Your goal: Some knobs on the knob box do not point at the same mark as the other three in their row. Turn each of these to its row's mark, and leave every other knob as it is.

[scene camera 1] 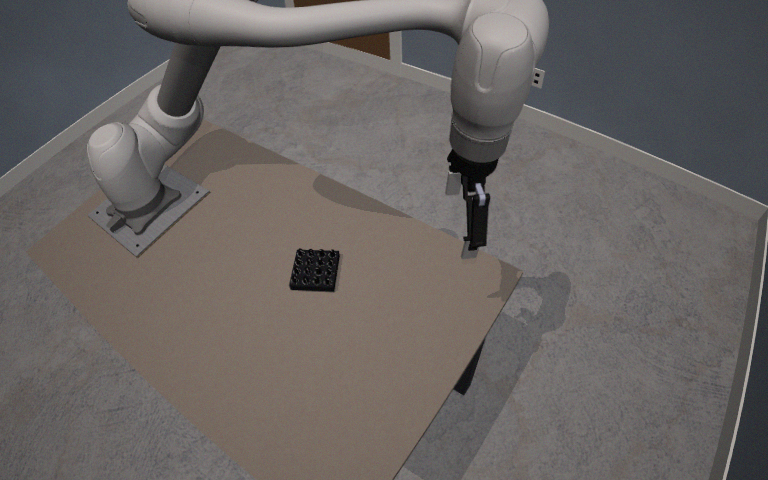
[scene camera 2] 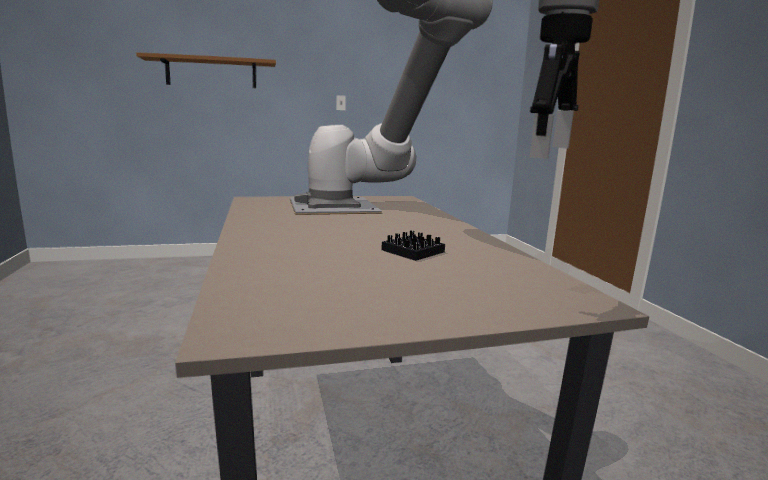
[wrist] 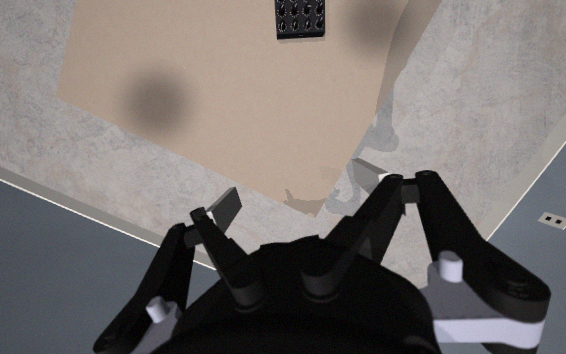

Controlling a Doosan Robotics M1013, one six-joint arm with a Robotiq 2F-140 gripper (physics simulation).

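Pixels of known places: gripper, fingertip midpoint: (scene camera 1: 460,223) (scene camera 2: 550,152) (wrist: 293,184); arm's base, origin of the base link: (scene camera 1: 143,204) (scene camera 2: 330,203).
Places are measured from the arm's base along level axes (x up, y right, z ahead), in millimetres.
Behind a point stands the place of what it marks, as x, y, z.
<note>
The black knob box (scene camera 1: 314,270) @[12, -76, 608] (scene camera 2: 416,250) @[13, -62, 670] (wrist: 301,35) @[3, -108, 650] lies flat on the table, with small black knobs standing in rows on its top. In the wrist view it is at the top edge and part of it is cut off. The knobs are too small here to tell which marks they point at. My gripper (scene camera 1: 461,216) @[250, -191, 917] (scene camera 2: 550,138) @[250, -191, 917] (wrist: 293,184) @[250, -191, 917] is open and empty, its two pale fingertips wide apart. It hangs high above the table's far right corner area in the scene camera 1 view, well away from the knob box and not touching it.
The tan table (scene camera 1: 226,339) @[-10, 178, 532] (scene camera 2: 339,305) @[-10, 156, 877] (wrist: 225,100) @[-10, 3, 849] bears the arm's base plate (scene camera 1: 189,195) @[0, -100, 110] (scene camera 2: 339,210) @[-1, -5, 127] at its far end from the gripper. A wooden wall shelf (scene camera 2: 206,58) and a brown door (scene camera 2: 617,169) are in the background.
</note>
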